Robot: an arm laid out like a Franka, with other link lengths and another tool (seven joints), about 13 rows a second.
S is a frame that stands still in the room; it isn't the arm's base.
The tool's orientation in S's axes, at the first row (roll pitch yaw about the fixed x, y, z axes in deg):
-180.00, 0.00, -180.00
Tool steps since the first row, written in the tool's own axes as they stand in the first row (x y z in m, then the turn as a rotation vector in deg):
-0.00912, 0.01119, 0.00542, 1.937, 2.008, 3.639
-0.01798, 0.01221, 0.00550, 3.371, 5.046, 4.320
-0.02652, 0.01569, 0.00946, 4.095, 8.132, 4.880
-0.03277, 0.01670, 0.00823, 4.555, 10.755, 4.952
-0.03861, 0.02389, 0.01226, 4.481, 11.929, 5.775
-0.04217, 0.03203, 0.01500, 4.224, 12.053, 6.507
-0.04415, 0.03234, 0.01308, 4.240, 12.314, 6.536
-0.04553, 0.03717, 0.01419, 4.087, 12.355, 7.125
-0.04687, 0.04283, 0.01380, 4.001, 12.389, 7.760
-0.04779, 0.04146, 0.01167, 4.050, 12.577, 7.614
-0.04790, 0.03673, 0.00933, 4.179, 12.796, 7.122
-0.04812, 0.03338, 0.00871, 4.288, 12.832, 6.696
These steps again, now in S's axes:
0.00912, 0.01119, -0.00542, -1.937, 2.008, -3.639
0.01798, 0.01221, -0.00550, -3.371, 5.046, -4.320
0.02652, 0.01569, -0.00946, -4.095, 8.132, -4.880
0.03277, 0.01670, -0.00823, -4.555, 10.755, -4.952
0.03861, 0.02389, -0.01226, -4.481, 11.929, -5.775
0.04217, 0.03203, -0.01500, -4.224, 12.053, -6.507
0.04415, 0.03234, -0.01308, -4.240, 12.314, -6.536
0.04553, 0.03717, -0.01419, -4.087, 12.355, -7.125
0.04687, 0.04283, -0.01380, -4.001, 12.389, -7.760
0.04779, 0.04146, -0.01167, -4.050, 12.577, -7.614
0.04790, 0.03673, -0.00933, -4.179, 12.796, -7.122
0.04812, 0.03338, -0.00871, -4.288, 12.832, -6.696

